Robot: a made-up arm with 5 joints. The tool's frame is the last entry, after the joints.
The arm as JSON. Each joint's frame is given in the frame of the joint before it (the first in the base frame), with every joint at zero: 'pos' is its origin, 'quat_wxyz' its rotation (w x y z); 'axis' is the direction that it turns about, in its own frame. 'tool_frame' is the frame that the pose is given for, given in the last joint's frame.
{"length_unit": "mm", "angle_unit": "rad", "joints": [
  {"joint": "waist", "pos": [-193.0, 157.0, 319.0], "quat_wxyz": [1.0, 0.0, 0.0, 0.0], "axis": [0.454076, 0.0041, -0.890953]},
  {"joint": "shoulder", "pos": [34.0, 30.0, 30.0], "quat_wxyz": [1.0, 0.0, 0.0, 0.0], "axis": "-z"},
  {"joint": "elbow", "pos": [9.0, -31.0, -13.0], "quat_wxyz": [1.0, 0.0, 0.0, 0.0], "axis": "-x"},
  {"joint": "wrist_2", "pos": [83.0, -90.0, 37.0], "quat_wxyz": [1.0, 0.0, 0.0, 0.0], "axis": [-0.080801, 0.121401, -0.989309]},
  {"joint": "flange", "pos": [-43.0, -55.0, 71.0], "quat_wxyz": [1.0, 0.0, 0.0, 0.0], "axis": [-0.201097, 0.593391, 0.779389]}
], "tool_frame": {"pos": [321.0, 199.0, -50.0], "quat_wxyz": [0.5, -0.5, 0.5, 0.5]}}
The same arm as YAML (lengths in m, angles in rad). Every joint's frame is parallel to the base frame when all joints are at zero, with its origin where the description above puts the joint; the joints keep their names.
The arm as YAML. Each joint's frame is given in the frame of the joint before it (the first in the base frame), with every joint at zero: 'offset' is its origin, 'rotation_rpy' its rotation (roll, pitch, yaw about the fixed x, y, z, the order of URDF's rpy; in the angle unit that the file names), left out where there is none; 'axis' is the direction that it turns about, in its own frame. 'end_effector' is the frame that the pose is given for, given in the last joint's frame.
length_unit: m
angle_unit: rad
chain:
  - id: waist
    offset: [-0.193, 0.157, 0.319]
    axis: [0.454076, 0.0041, -0.890953]
  - id: shoulder
    offset: [0.034, 0.03, 0.03]
    axis: [0.0, 0.0, -1.0]
  - id: elbow
    offset: [0.009, -0.031, -0.013]
    axis: [-1.0, 0.0, 0.0]
  - id: wrist_2
    offset: [0.083, -0.09, 0.037]
    axis: [-0.080801, 0.121401, -0.989309]
  - id: flange
    offset: [-0.043, -0.055, 0.071]
    axis: [-0.201097, 0.593391, 0.779389]
end_effector:
  offset: [0.321, 0.199, -0.05]
  rotation_rpy: [-1.5708, 1.5708, 0.0]

